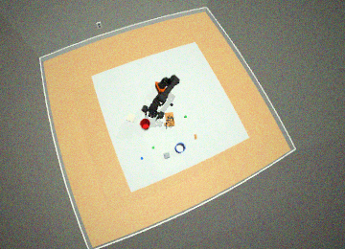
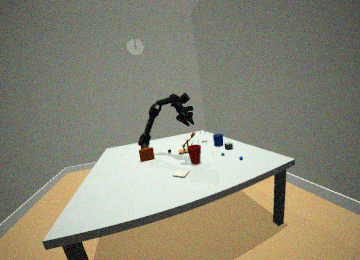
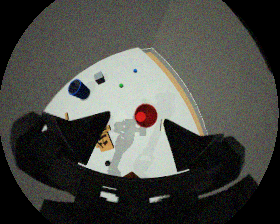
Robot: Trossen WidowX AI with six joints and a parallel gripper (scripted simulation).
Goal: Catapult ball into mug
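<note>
My gripper tip is 4 cm short of the wooden catapult, 16 cm to the right of it and 19 cm above it. Also, from my gripper tip: red cup: 3 cm behind, 5 cm to the right, 23 cm below; then cream flat square: 18 cm behind, 14 cm to the right, 26 cm below; then dark ball: 11 cm behind, 28 cm to the left, 25 cm below.
</note>
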